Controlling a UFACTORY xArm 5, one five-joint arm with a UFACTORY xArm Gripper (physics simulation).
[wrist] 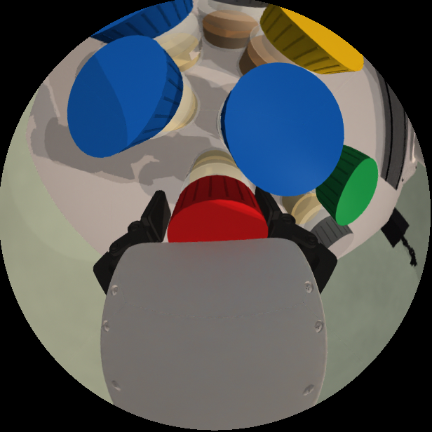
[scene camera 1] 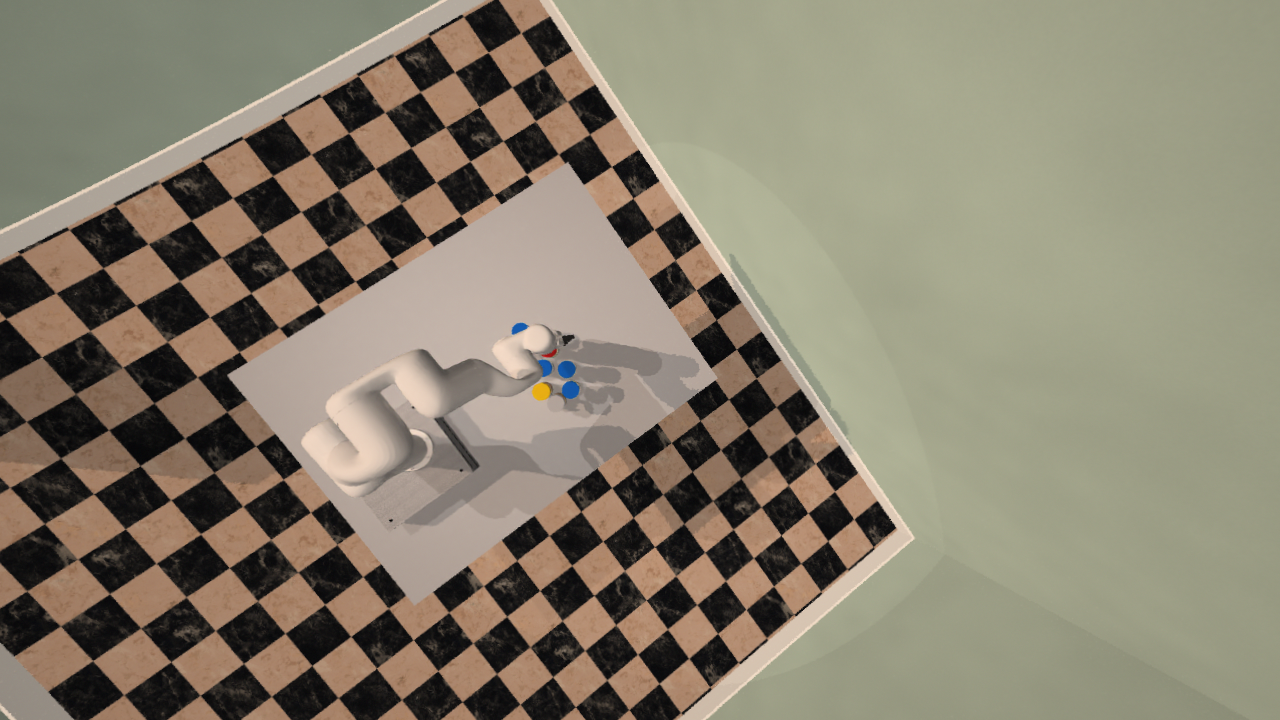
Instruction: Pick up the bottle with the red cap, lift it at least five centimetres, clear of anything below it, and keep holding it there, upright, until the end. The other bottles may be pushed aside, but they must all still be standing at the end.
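The red-capped bottle (scene camera 1: 550, 352) (wrist: 217, 217) stands with its cap between the open fingers of my gripper (scene camera 1: 560, 344) (wrist: 210, 199). In the wrist view a gap shows between the left finger and the cap; the right finger is very close to the cap, and contact cannot be told. The palm cover hides the cap's near edge. A blue-capped bottle (scene camera 1: 545, 368) (wrist: 284, 129) stands just beyond the right finger. A second blue-capped bottle (scene camera 1: 566, 368) (wrist: 125, 95) stands further out on the left. In the scene view the arm partly hides the red cap.
A third blue cap (scene camera 1: 571, 389) (wrist: 150, 19), a yellow cap (scene camera 1: 540, 391) (wrist: 317, 42) and a grey-capped bottle (wrist: 230, 29) stand beyond. A green cap (wrist: 357, 192) and a small grey cap (wrist: 334, 234) are right of the gripper. Another blue cap (scene camera 1: 520, 328) shows beside the wrist.
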